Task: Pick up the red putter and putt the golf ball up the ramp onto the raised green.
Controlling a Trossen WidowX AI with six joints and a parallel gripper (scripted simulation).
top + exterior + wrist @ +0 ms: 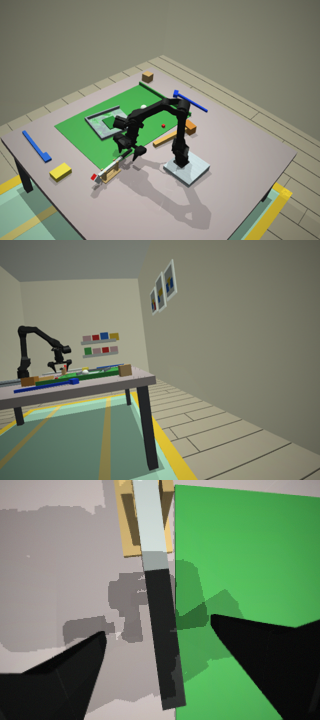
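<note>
Now: gripper tip 80 mm short of the small red cube, 360 mm to the left of it and 20 mm above it. The rest, counted from my gripper tip: yellow block: 130 mm ahead, 330 mm to the left, 20 mm below; red putter: 20 mm behind, 110 mm to the left, 30 mm above; wooden stand: 20 mm behind, 130 mm to the left.
</note>
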